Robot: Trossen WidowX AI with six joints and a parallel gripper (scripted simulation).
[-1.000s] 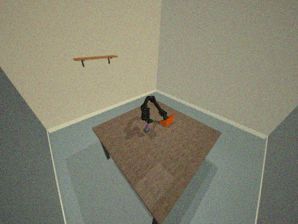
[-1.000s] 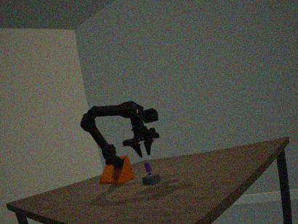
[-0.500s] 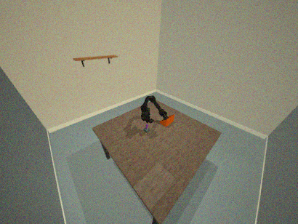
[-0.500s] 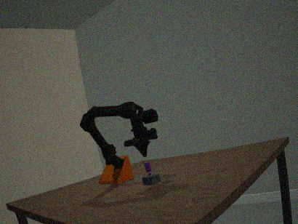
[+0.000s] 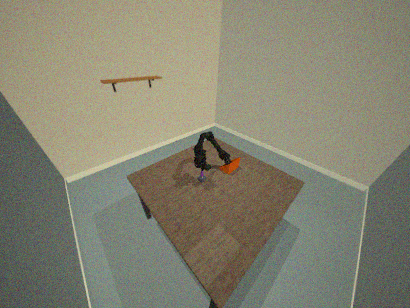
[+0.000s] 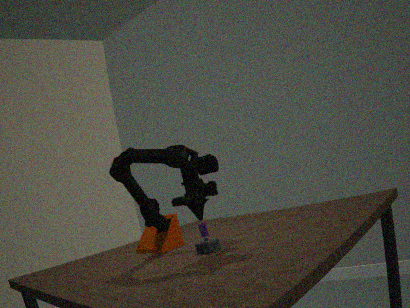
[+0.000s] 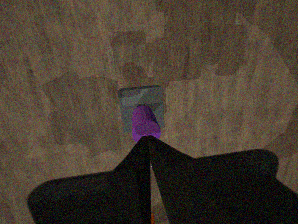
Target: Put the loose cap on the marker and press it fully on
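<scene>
Right now the purple cap is 4 cm below my gripper tip. From my gripper tip the other things lie so: grey holder block (10 cm below).
</scene>
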